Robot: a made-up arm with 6 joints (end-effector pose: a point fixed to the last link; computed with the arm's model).
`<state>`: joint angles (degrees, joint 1 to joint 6).
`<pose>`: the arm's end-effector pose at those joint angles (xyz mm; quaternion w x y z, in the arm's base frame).
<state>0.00 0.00 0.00 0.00 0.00 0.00</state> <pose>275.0 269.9 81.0 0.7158 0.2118 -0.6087 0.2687</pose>
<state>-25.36 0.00 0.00 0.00 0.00 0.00</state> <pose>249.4 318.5 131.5 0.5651 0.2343 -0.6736 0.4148</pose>
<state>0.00 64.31 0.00 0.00 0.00 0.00</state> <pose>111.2 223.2 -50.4 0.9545 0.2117 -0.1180 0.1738</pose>
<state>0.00 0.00 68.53 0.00 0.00 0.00</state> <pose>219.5 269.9 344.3 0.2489 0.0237 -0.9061 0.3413</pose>
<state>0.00 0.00 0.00 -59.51 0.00 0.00</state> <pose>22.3 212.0 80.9 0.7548 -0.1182 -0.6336 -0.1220</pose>
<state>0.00 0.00 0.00 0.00 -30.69 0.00</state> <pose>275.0 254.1 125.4 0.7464 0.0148 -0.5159 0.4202</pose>
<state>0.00 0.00 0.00 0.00 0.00 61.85</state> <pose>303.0 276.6 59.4 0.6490 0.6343 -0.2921 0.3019</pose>
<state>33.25 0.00 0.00 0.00 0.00 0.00</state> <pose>259.7 207.4 8.1 0.8596 0.1669 -0.4793 0.0586</pose>
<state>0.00 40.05 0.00 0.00 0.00 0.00</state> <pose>189.5 243.5 -24.6 0.8968 0.2198 -0.3162 0.2179</pose>
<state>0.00 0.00 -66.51 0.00 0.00 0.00</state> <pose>58.6 269.9 -67.1 0.9324 0.3245 -0.1165 0.1086</pose>
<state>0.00 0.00 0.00 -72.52 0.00 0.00</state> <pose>-32.0 235.4 80.9 0.7361 -0.1892 -0.6161 -0.2067</pose>
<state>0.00 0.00 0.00 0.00 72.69 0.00</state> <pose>275.0 369.9 47.1 0.4510 0.5949 -0.6496 -0.1443</pose>
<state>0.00 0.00 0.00 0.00 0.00 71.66</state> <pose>305.1 280.4 55.2 0.6202 0.6873 -0.2314 0.2992</pose>
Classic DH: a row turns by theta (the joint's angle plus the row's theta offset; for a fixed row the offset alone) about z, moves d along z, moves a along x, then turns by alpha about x. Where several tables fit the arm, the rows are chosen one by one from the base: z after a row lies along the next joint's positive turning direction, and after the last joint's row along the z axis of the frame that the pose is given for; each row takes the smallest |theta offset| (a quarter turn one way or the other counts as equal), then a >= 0, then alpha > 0; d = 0 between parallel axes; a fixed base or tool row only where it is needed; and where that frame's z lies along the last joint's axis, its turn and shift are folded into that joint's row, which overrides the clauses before.
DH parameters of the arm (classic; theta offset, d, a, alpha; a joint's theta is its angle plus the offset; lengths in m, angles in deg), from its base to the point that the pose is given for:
base (fixed): -8.18 0.2998 0.0681 -131.34
joint 1: -32.87 0.23 0.015 43
joint 2: -78.3 0.1916 0.0288 166.09
joint 3: 77.26 -0.1112 -0.044 90
joint 4: 90 -0.04 0.119 -90
joint 5: -38.64 0.2153 -0.0098 65.72
joint 6: 45.73 -0.0772 0.0246 123.35
tool (fixed): 79.33 0.0298 0 0

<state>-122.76 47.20 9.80 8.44 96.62 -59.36</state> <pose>72.7 416.5 -25.2 0.3637 0.5056 -0.6949 0.3594</pose>
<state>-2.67 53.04 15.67 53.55 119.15 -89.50</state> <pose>174.3 530.7 -5.8 0.9354 0.1660 -0.1055 -0.2939</pose>
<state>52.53 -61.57 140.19 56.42 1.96 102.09</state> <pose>45.6 607.2 407.6 0.6296 -0.3934 -0.1925 0.6417</pose>
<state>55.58 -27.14 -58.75 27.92 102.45 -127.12</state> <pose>281.7 436.5 -32.6 0.8095 -0.2612 0.2007 -0.4861</pose>
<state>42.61 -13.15 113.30 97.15 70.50 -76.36</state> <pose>365.7 531.4 290.9 0.2526 -0.0506 -0.8219 0.5081</pose>
